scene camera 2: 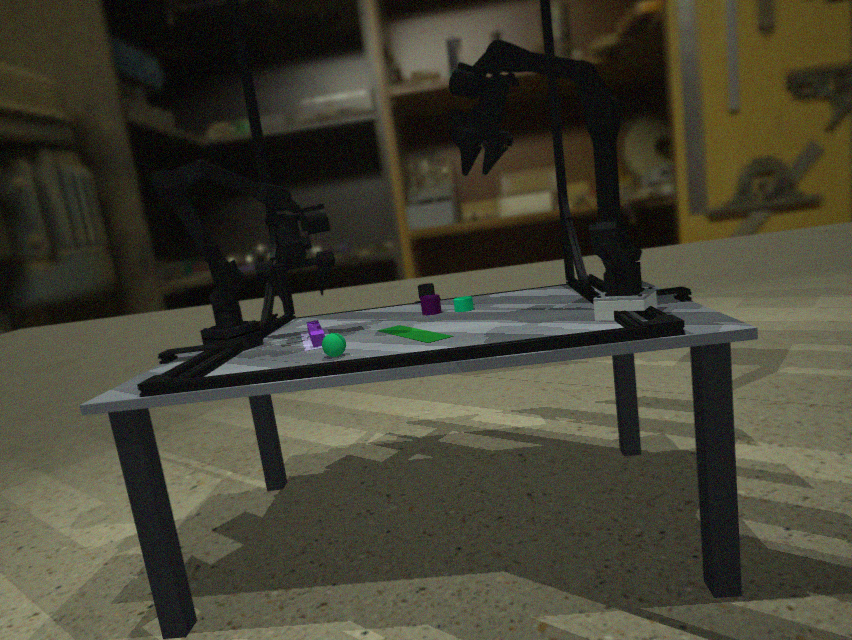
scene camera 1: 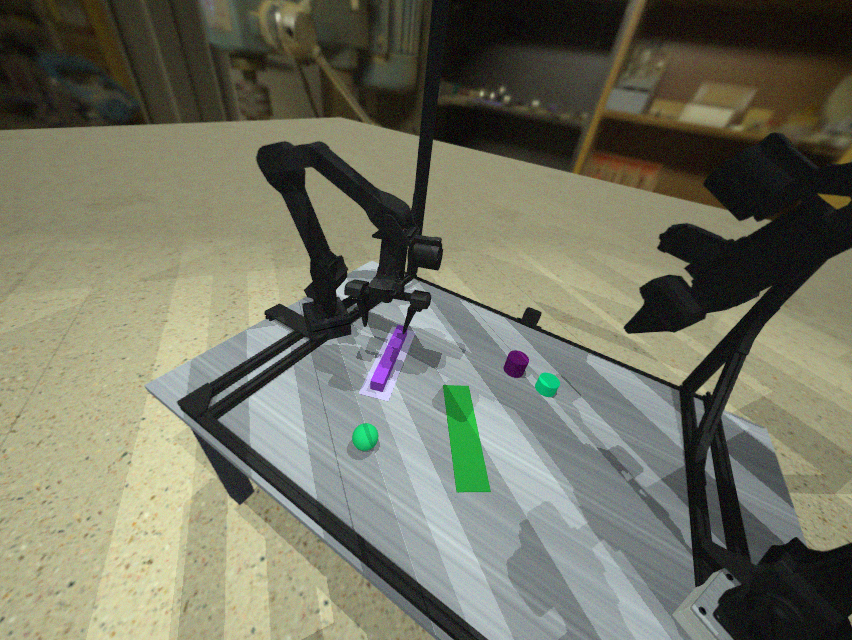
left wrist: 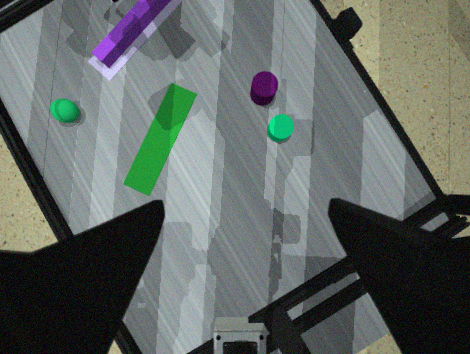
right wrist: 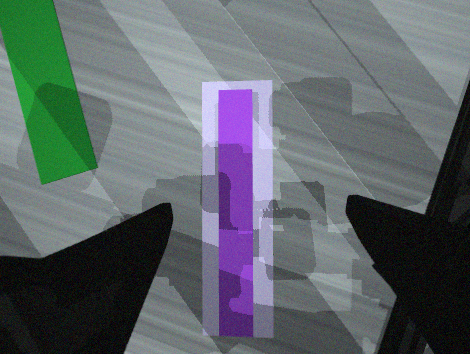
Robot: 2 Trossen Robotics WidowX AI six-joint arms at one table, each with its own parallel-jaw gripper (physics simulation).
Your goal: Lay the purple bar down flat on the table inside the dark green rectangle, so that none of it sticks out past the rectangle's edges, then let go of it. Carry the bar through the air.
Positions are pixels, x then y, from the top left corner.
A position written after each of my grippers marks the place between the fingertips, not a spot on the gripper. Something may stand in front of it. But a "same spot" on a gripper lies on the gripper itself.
My left gripper shows in scene camera 2, in scene camera 1 [644,323] and in the left wrist view; in the right wrist view it is out of frame. The same spot on my left gripper: [scene camera 2: 494,150] is [left wrist: 422,326].
